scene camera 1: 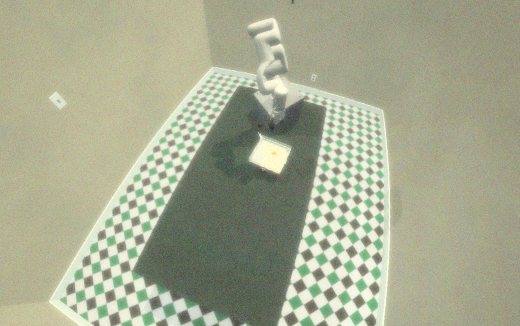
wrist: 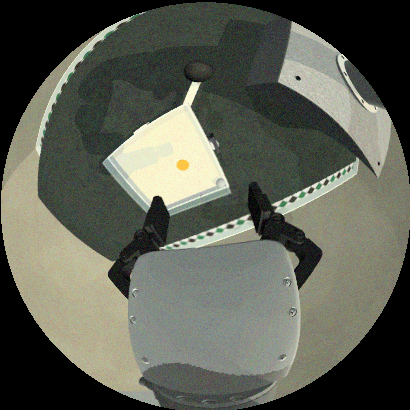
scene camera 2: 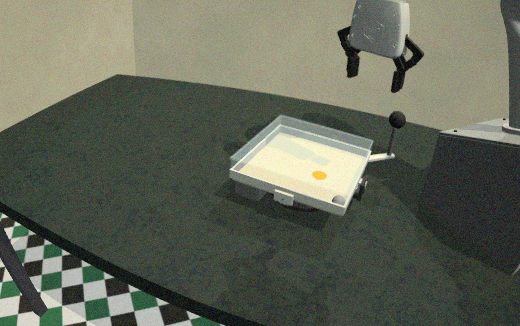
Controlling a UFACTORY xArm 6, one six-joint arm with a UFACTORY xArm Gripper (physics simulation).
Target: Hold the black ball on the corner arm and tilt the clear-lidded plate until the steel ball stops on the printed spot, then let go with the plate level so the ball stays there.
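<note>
The clear-lidded plate (scene camera 1: 265,160) (scene camera 2: 312,200) (wrist: 170,190) has a pale floor with an orange printed spot (scene camera 1: 274,153) (scene camera 2: 319,175) (wrist: 182,165). The steel ball (scene camera 2: 338,199) (wrist: 220,183) lies in a corner of the plate, at the front right in scene view 2, away from the spot. The black ball (scene camera 1: 260,126) (scene camera 2: 397,119) (wrist: 198,71) stands on a thin rod on the white corner arm (scene camera 2: 381,157) (wrist: 191,93). My gripper (scene camera 2: 374,83) (wrist: 205,198) is open and empty, above the black ball and apart from it. The plate's exact tilt is hard to judge.
The plate's support stands on the dark table top (scene camera 1: 215,225) (scene camera 2: 125,150) (wrist: 65,175). The robot's base (scene camera 2: 470,190) (wrist: 315,70) is beside the corner arm. A small dark knob (scene camera 2: 363,187) (wrist: 214,143) is on the plate's side, and a white bracket (scene camera 2: 284,197) is on its front.
</note>
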